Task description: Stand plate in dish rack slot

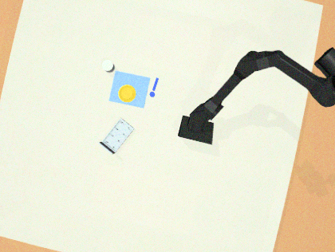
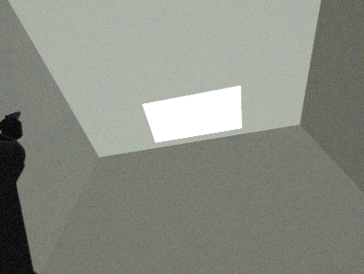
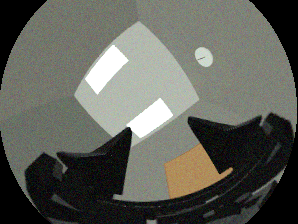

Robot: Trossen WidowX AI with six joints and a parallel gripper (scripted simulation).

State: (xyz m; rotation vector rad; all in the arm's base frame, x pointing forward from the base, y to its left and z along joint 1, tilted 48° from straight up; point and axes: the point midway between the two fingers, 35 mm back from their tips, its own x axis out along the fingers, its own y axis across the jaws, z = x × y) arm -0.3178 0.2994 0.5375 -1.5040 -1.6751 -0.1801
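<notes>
The yellow plate lies 660 mm ahead of my gripper tip, 110 mm to the left of it and 670 mm below it. Round my gripper tip: light blue mat (650 mm ahead, 90 mm to the left, 680 mm below); then dish rack (660 mm ahead, 290 mm to the left, 660 mm below); then blue spoon (550 mm ahead, 70 mm to the left, 680 mm below).
</notes>
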